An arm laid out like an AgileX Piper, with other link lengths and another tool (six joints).
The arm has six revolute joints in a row. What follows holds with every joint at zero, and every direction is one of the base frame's.
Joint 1 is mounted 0.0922 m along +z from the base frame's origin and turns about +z.
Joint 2 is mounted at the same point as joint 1 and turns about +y.
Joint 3 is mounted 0.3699 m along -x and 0.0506 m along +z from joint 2 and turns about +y.
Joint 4 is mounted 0.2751 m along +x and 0.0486 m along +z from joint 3 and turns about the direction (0.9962, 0, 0.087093).
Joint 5 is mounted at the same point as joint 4 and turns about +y.
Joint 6 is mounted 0.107 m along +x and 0.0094 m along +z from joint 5 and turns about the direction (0.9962, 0, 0.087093).
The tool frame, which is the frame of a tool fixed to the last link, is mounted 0.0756 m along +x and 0.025 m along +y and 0.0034 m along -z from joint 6; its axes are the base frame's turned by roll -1.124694, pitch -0.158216 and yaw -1.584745 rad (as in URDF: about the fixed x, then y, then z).
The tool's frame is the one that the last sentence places.
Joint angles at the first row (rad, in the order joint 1, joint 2, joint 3, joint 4, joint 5, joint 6):
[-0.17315 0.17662 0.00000 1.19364 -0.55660 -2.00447]
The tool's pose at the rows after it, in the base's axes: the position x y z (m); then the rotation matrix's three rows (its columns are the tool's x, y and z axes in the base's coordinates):
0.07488 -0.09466 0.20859; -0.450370 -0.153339 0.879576; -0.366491 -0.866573 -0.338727; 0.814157 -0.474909 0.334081
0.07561 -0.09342 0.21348; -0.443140 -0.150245 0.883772; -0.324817 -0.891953 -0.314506; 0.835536 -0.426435 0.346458
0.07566 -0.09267 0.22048; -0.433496 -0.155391 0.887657; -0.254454 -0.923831 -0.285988; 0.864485 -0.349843 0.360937
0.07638 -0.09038 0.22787; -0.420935 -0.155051 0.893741; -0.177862 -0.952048 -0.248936; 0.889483 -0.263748 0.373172
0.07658 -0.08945 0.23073; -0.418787 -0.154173 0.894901; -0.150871 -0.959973 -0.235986; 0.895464 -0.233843 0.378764
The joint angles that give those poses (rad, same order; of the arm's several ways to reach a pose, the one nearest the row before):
[-0.17311 0.17663 -0.00002 1.13441 -0.55663 -1.95735]
[-0.17319 0.17659 -0.00001 1.07359 -0.55655 -1.95012]
[-0.17313 0.17663 0.00001 0.99364 -0.56504 -1.95340]
[-0.17316 0.17662 0.00000 0.90310 -0.56922 -1.95341]
[-0.17319 0.17661 0.00001 0.86960 -0.57224 -1.95025]

